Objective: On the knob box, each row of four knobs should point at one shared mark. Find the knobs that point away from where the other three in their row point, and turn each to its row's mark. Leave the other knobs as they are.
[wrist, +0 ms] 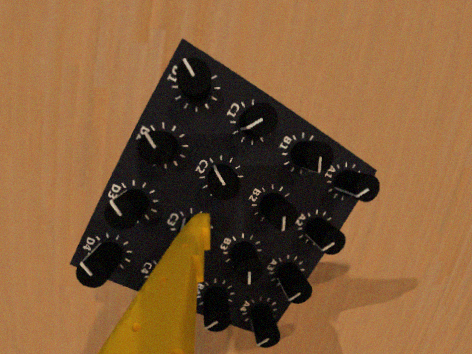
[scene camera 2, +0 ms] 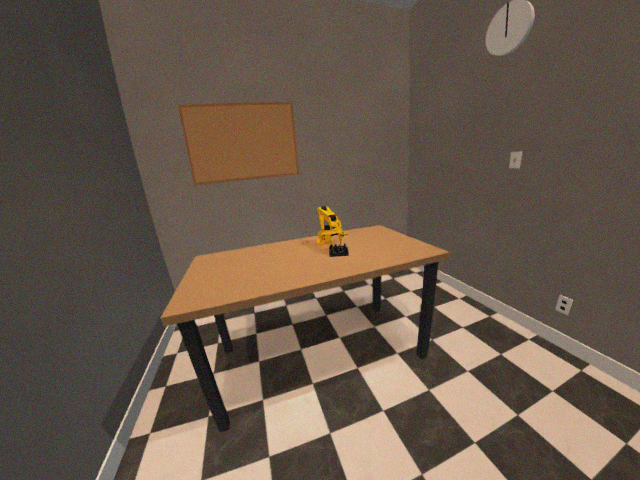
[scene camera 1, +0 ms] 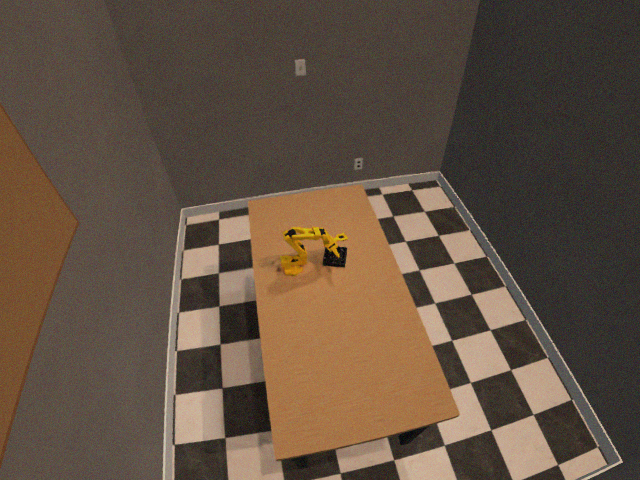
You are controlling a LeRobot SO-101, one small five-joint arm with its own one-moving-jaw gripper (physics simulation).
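Frame: origin at the arm's base, x ahead, y left, z up, level; centimetres.
Where they show: hand, its tool point: (wrist: 209, 226) (scene camera 2: 340, 245) (scene camera 1: 335, 250); arm's base, origin of its link: (scene camera 2: 325, 243) (scene camera 1: 296, 266).
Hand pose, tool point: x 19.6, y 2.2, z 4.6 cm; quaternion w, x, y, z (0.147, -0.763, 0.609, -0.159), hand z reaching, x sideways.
Observation:
Things, the pixels of their top centre, and the offset from my tool point. Level surfaces: height alone.
- black knob box, centre of its top: (wrist: 238, 231) (scene camera 1: 335, 253) (scene camera 2: 338, 246) dx -0.4, dy -1.2, dz -0.8 cm
- D2, centre of its top: (wrist: 154, 147) dx +2.2, dy +2.2, dz -0.8 cm
- D3, centre of its top: (wrist: 120, 214) dx -0.3, dy +3.1, dz -0.8 cm
- D4, centre of its top: (wrist: 91, 274) dx -2.8, dy +4.0, dz -0.8 cm
- C1, centre of its top: (wrist: 262, 119) dx +3.8, dy -1.2, dz -0.8 cm
- C2, centre of its top: (wrist: 224, 184) dx +1.3, dy -0.3, dz -0.8 cm
- B1, centre of its top: (wrist: 320, 157) dx +2.9, dy -3.8, dz -0.8 cm
- B2, centre of its top: (wrist: 284, 217) dx +0.4, dy -2.9, dz -0.8 cm
- B3, centre of its top: (wrist: 249, 272) dx -2.1, dy -2.0, dz -0.8 cm
- B4, centre of its top: (wrist: 217, 322) dx -4.7, dy -1.0, dz -0.8 cm
- A1, centre of its top: (wrist: 368, 189) dx +2.0, dy -6.3, dz -0.8 cm
- A2, centre of its top: (wrist: 333, 243) dx -0.5, dy -5.4, dz -0.8 cm
- A3, centre of its top: (wrist: 300, 293) dx -3.0, dy -4.5, dz -0.8 cm
- A4, centre of its top: (wrist: 268, 339) dx -5.6, dy -3.6, dz -0.8 cm
- wooden table, height of its surface: dz -4.6 cm
The black knob box (scene camera 1: 328, 264) (scene camera 2: 338, 254) (wrist: 280, 112) lies on the table. In the wrist view, D1 (wrist: 195, 80), D2 (wrist: 162, 148), D3 (wrist: 131, 207) and D4 (wrist: 104, 260) have parallel lines. C1 (wrist: 257, 120) is slanted differently from C2 (wrist: 223, 182). C3 is mostly covered by the jaw and C4 is hidden. B1 (wrist: 307, 152), B2 (wrist: 275, 207) and B3 (wrist: 244, 255) have near-vertical lines; B4 (wrist: 216, 305) is slanted. A1 (wrist: 352, 182), A2 (wrist: 322, 232), A3 (wrist: 291, 280) and A4 (wrist: 263, 322) match. My gripper (scene camera 1: 342, 245) (scene camera 2: 343, 239) is fully open and empty, its fixed jaw over C3.
The wooden table (scene camera 1: 346, 351) (scene camera 2: 258, 273) carries the yellow arm (scene camera 1: 297, 250) (scene camera 2: 324, 222), whose base stands near one long edge. The other knobs stand close around the fixed jaw. Shadows fall beside the box.

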